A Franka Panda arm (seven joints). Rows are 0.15 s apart.
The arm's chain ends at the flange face. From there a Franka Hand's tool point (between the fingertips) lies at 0.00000 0.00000 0.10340 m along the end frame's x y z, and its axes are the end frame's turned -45 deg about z.
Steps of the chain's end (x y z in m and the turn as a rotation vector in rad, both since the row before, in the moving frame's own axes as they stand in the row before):
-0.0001 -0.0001 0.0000 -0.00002 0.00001 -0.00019
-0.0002 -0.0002 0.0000 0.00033 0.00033 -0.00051
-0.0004 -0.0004 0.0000 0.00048 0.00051 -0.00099
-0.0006 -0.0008 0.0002 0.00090 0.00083 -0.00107
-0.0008 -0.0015 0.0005 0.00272 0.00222 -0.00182
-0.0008 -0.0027 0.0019 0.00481 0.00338 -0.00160
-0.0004 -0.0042 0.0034 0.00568 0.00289 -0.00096
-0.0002 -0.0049 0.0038 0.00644 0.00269 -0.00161
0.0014 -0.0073 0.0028 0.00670 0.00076 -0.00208
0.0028 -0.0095 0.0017 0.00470 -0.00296 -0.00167
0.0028 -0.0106 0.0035 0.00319 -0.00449 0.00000
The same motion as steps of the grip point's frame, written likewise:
0.0000 -0.0001 0.0000 -0.00002 -0.00001 -0.00019
0.0000 -0.0003 0.0000 0.00000 0.00047 -0.00051
0.0001 -0.0006 0.0000 -0.00002 0.00070 -0.00099
0.0003 -0.0010 0.0002 0.00005 0.00122 -0.00107
0.0009 -0.0017 0.0005 0.00035 0.00349 -0.00182
0.0019 -0.0026 0.0019 0.00101 0.00579 -0.00160
0.0033 -0.0035 0.0034 0.00197 0.00606 -0.00096
0.0040 -0.0039 0.0038 0.00265 0.00646 -0.00161
0.0067 -0.0046 0.0028 0.00420 0.00528 -0.00208
0.0088 -0.0053 0.0017 0.00542 0.00123 -0.00167
0.0094 -0.0061 0.0035 0.00543 -0.00092 0.00000

